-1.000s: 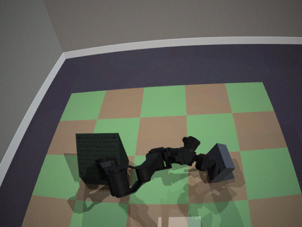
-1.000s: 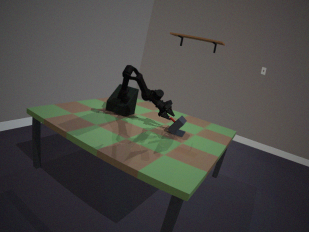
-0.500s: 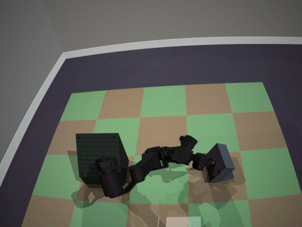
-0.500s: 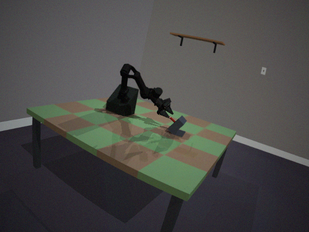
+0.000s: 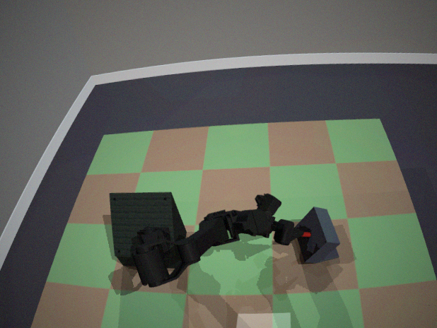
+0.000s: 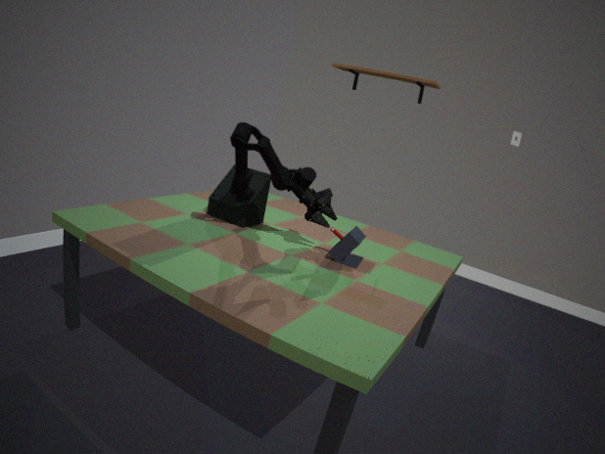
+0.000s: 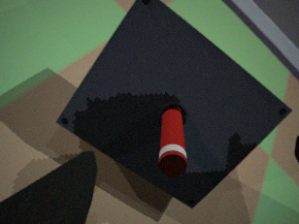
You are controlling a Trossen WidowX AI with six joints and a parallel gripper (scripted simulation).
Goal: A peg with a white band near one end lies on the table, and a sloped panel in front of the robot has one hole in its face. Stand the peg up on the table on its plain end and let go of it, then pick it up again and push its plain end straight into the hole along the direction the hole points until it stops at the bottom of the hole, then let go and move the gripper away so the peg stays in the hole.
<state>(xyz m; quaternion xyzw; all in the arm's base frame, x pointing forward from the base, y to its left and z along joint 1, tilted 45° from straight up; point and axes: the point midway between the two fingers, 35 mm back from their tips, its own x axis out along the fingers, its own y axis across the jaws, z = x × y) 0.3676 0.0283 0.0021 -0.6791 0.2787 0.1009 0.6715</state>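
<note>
Now: gripper tip 3 cm above the red peg and 2 cm short of it. The rest, counted from my gripper tip: dark sloped panel 7 cm ahead, 6 cm below, 1 cm to the left.
</note>
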